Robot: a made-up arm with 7 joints. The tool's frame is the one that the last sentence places.
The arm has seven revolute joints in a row. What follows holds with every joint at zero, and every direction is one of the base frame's.
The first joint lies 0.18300 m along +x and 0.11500 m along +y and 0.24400 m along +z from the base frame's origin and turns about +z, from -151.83 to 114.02 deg.
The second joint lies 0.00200 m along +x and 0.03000 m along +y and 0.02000 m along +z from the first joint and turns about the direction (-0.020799, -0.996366, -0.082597), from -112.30 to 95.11 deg.
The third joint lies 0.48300 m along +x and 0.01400 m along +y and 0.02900 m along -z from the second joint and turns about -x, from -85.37 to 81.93 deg.
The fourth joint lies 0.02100 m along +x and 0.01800 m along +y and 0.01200 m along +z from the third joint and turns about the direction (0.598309, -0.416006, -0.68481), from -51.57 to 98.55 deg.
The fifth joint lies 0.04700 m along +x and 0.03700 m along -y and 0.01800 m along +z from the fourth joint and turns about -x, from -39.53 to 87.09 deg.
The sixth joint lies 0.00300 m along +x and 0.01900 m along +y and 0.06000 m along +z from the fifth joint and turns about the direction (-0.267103, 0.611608, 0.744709), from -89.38 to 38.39 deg.
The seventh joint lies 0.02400 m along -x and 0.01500 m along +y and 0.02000 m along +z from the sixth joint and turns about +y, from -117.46 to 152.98 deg.
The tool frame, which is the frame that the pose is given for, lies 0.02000 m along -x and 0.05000 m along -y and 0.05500 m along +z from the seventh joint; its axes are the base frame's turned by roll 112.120, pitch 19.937 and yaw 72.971 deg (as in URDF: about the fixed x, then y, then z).
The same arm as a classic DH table. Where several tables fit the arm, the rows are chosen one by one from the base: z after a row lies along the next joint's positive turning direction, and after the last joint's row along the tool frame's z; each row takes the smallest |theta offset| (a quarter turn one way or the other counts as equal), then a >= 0, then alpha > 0; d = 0 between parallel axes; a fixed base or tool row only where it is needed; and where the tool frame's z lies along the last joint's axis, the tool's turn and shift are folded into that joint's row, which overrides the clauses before.
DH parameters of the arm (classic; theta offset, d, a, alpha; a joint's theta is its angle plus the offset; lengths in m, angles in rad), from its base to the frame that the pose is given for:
base (fixed): 0.5611 0.0000 0.2161 0.0000
joint 1: -0.5819 0.2615 0.0014 1.6535
joint 2: 1.5691 -0.0417 -0.0301 -1.5500
joint 3: -0.9422 -0.5184 -0.0092 2.2122
joint 4: 0.0000 -0.0197 0.0410 -2.2122
joint 5: 0.1417 -0.0633 0.0234 -1.3004
joint 6: 1.3549 0.0947 -0.0158 -0.9127
joint 7: -0.8311 -0.0728 0.0431 -1.9759
tool (fixed): -1.7810 -0.0431 0.0000 0.0000
Joint limits (rad, base to tool): -2.6499..1.9900 -1.9600..1.6600 -1.4900..1.4299 -0.9001..1.7200 -0.6899..1.5200 -1.5600..0.6700 -2.0501..2.6700

